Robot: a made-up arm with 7 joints.
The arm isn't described. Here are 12 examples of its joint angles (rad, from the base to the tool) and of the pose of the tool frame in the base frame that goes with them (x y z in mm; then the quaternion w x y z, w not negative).
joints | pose
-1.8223 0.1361 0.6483 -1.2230 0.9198 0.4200 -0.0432 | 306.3 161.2 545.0 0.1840 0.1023 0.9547 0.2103
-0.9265 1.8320 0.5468 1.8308 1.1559 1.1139 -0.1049 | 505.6 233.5 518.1 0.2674 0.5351 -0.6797 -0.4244
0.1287 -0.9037 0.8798 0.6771 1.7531 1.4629 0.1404 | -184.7 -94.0 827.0 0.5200 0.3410 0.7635 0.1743
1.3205 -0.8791 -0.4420 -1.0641 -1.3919 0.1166 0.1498 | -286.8 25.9 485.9 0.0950 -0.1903 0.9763 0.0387
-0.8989 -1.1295 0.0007 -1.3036 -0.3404 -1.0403 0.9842 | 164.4 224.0 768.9 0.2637 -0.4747 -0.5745 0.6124
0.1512 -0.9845 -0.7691 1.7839 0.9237 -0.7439 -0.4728 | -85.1 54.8 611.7 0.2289 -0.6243 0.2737 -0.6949
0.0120 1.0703 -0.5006 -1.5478 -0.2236 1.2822 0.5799 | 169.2 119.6 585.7 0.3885 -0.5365 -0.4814 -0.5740
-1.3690 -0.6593 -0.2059 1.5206 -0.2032 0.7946 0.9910 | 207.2 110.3 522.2 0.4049 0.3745 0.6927 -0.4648
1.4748 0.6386 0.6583 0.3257 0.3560 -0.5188 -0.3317 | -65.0 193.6 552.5 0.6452 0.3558 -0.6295 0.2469
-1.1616 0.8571 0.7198 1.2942 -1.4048 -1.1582 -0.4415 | 4.0 184.7 595.9 0.3444 -0.0650 0.3409 -0.8723
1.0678 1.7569 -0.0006 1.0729 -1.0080 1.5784 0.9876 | -31.2 47.3 553.9 0.5257 -0.7819 -0.0320 0.3334
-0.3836 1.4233 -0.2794 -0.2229 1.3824 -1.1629 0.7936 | 346.1 319.8 563.9 0.7144 -0.4453 0.0479 0.5377
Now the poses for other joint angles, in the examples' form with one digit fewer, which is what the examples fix.
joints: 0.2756 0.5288 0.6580 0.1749 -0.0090 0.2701 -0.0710
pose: 99 185 595 0.813 0.393 -0.172 -0.394
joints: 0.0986 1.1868 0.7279 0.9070 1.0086 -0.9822 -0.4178
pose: 214 182 731 0.795 0.417 -0.429 0.098
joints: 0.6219 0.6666 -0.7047 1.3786 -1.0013 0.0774 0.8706
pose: 89 22 526 0.460 0.588 -0.428 -0.509
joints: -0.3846 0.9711 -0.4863 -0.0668 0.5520 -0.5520 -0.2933
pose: 257 168 535 0.989 -0.110 -0.068 0.069
